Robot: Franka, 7 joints.
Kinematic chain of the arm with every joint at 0, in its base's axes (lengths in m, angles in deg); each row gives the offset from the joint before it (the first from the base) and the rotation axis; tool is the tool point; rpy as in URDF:
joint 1: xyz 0 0 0.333 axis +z
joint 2: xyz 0 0 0 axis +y
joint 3: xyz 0 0 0.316 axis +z
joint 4: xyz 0.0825 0 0 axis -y
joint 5: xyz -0.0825 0 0.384 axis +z
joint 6: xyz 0 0 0 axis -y
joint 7: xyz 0.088 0 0 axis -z
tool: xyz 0 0 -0.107 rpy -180 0 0
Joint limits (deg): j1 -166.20..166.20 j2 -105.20..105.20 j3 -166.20..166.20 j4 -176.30..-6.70 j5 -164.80..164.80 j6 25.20..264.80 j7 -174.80..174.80
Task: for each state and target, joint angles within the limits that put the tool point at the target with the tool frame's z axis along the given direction. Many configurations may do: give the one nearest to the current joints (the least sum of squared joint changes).
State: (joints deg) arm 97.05 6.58 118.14 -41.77 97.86 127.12 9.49
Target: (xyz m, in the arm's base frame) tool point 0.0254 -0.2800 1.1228 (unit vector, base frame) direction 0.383 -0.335 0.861
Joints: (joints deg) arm 114.04 -16.85 134.28 -6.90 114.91 161.57 9.49
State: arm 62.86 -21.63 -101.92 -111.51 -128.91 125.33 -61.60
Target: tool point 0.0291 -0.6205 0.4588 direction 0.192 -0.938 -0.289
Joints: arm 23.67 -41.93 -102.57 -102.34 -135.39 169.30 -61.60
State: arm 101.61 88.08 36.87 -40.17 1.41 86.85 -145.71
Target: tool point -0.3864 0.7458 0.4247 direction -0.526 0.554 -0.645
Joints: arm 115.12 78.71 26.55 -6.81 -10.19 132.50 -145.71
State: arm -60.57 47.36 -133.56 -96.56 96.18 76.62 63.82
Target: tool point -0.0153 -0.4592 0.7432 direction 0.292 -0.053 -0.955
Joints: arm -35.09 56.56 -135.35 -78.37 76.14 36.37 63.82
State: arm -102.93 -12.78 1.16 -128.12 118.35 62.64 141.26
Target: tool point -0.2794 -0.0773 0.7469 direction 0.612 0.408 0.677
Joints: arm -106.86 -42.28 -42.81 -134.94 138.79 33.85 141.26
